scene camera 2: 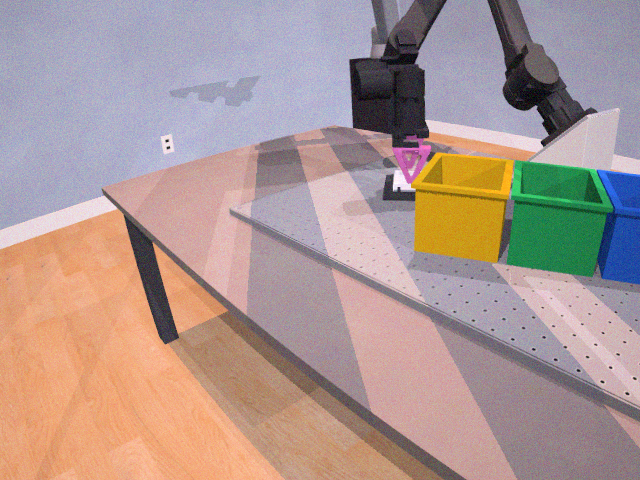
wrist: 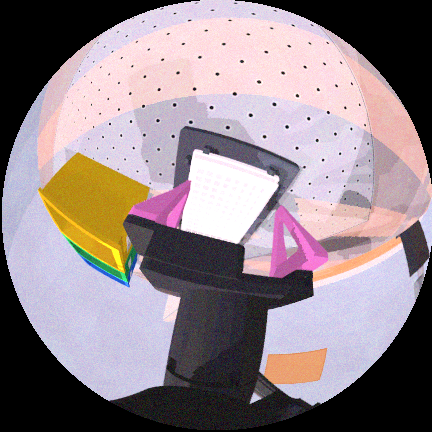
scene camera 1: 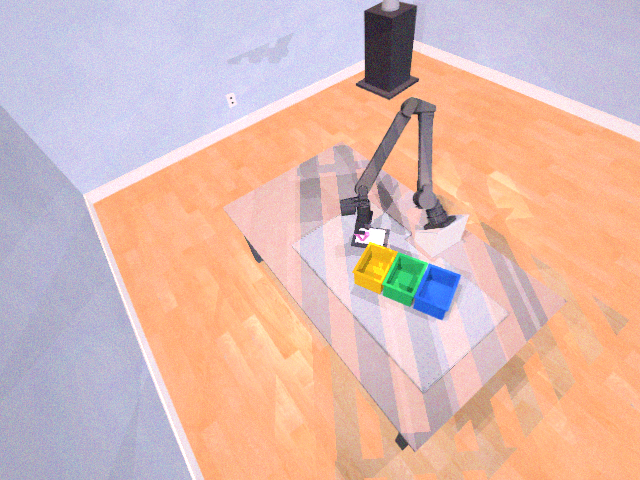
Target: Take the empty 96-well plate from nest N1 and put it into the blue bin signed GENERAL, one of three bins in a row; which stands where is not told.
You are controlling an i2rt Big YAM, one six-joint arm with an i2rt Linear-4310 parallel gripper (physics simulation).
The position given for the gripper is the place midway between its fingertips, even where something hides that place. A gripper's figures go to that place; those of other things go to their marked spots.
Labels:
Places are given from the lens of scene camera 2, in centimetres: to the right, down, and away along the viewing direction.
gripper (scene camera 2: 410, 175): 17, -12, 82
green bin (scene camera 2: 561, 237): 31, 0, 49
yellow bin (scene camera 2: 465, 224): 19, -2, 55

